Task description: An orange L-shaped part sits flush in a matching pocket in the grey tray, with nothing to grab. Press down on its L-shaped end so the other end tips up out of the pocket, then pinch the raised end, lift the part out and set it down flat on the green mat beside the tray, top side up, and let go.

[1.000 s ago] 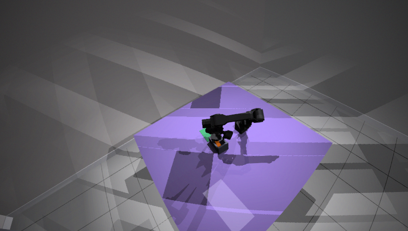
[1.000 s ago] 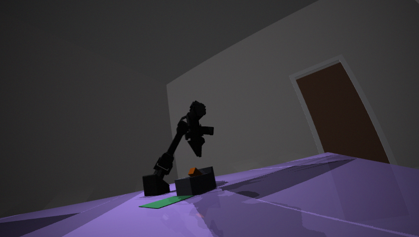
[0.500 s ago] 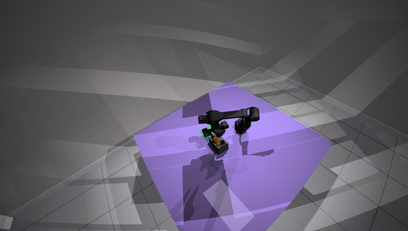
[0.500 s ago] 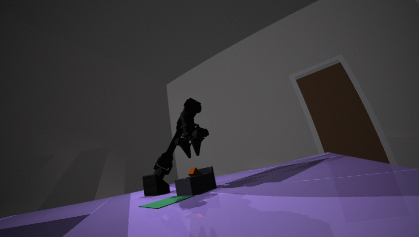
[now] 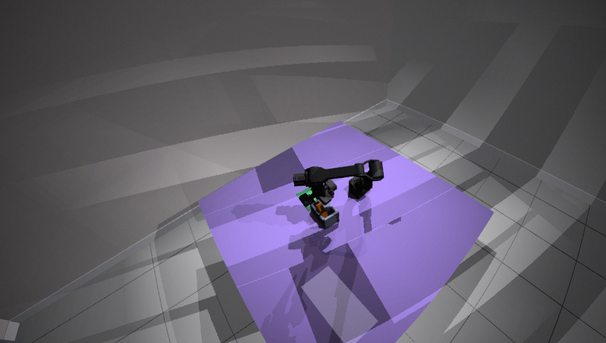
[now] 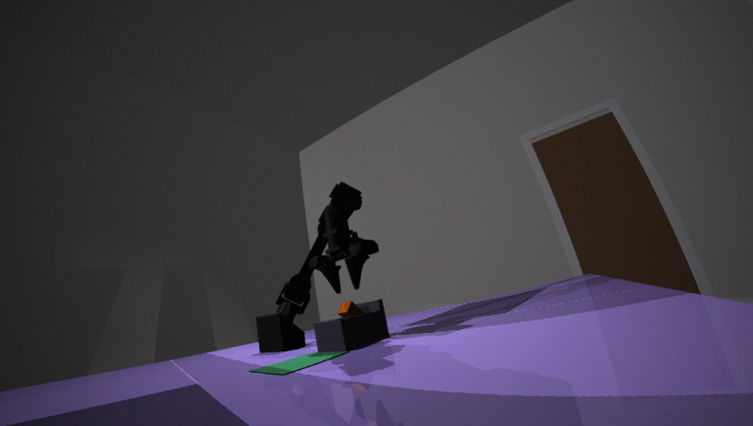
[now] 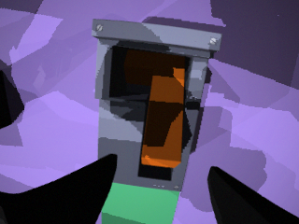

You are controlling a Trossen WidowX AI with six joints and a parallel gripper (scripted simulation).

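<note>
Right now the orange L-shaped part is 80 mm below my gripper tip, 30 mm to the left of it and 10 mm behind it. Also, from my gripper tip: green mat: 140 mm to the right, 140 mm below, 20 mm behind.
</note>
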